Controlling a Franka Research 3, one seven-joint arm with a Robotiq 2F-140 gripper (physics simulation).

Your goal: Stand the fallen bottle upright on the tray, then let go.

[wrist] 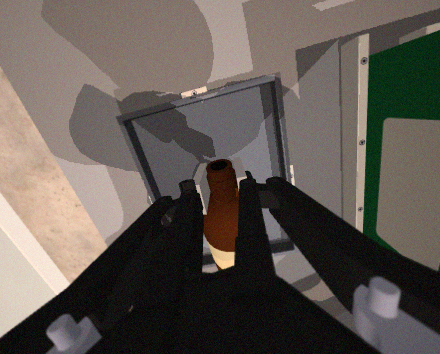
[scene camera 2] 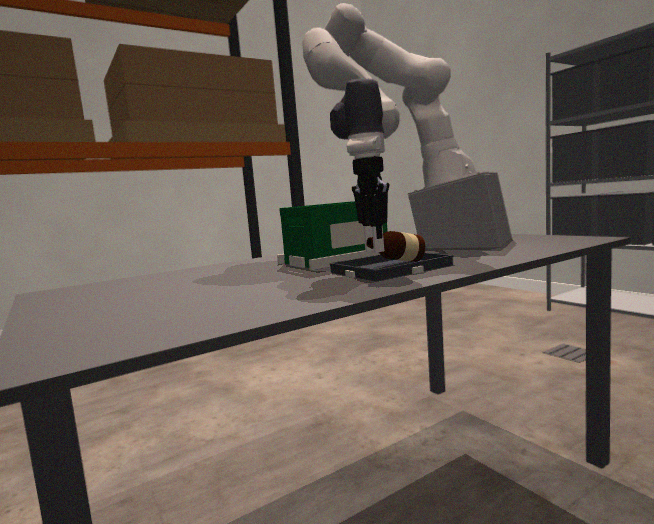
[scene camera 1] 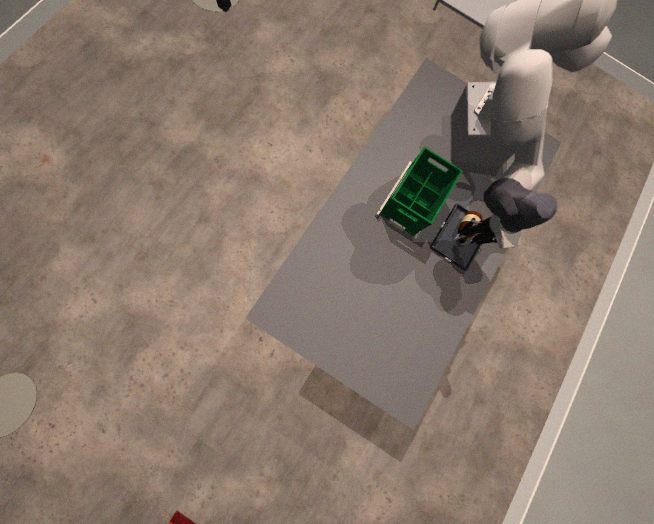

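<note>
The brown bottle (scene camera 1: 470,219) (scene camera 2: 405,246) (wrist: 223,220) with a cream label lies on its side over the dark tray (scene camera 1: 448,240) (scene camera 2: 382,269) (wrist: 230,122). In scene camera 2 it looks about level, its neck pointing left and its base toward the tray's right end. My gripper (scene camera 1: 462,233) (scene camera 2: 375,242) (wrist: 221,171) points down and is shut on the bottle's neck, one finger on each side. In the wrist view the mouth shows between the fingertips, and the gripper hides the base. Whether the bottle touches the tray floor is hard to tell.
A green crate (scene camera 1: 417,225) (scene camera 2: 297,234) (wrist: 405,85) with compartments stands close beside the tray on the grey table (scene camera 1: 327,305) (scene camera 2: 136,316). The arm's grey base block (scene camera 2: 461,212) stands behind the tray. The table's long edge runs close to the tray's other side.
</note>
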